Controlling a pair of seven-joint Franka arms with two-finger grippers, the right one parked.
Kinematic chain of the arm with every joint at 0, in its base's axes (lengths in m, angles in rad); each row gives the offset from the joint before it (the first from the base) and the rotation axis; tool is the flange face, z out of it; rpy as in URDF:
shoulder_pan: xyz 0 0 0.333 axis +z
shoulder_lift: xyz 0 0 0 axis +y
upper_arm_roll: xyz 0 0 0.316 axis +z
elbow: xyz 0.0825 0 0 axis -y
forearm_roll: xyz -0.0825 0 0.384 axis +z
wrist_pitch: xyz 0 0 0 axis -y
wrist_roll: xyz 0.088 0 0 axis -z
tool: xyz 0 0 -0.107 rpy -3.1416 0 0
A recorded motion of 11 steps. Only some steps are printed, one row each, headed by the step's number.
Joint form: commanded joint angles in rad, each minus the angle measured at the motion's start. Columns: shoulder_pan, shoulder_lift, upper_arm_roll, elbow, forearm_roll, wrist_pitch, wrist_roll.
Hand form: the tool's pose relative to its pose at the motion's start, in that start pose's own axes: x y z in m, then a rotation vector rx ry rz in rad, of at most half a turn. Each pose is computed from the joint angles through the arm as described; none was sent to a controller.
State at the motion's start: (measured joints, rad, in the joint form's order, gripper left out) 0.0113 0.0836 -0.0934 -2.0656 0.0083 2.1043 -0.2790
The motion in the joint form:
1: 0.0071 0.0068 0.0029 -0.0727 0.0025 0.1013 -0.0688
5: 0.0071 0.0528 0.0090 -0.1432 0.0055 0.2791 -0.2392
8: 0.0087 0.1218 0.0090 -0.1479 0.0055 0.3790 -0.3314
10: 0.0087 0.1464 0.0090 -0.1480 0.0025 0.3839 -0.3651
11: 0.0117 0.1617 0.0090 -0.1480 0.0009 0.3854 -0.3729
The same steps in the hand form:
1: -0.0050 -0.0069 0.0279 -0.0058 0.0211 -0.0768
5: -0.0040 -0.0097 0.0679 -0.0331 0.0766 -0.2505
8: 0.0042 -0.0083 0.0982 -0.0539 0.0966 -0.3445
10: 0.0040 -0.0082 0.1114 -0.0507 0.0761 -0.3807
11: 0.0041 -0.0099 0.1197 -0.0471 0.0624 -0.3929

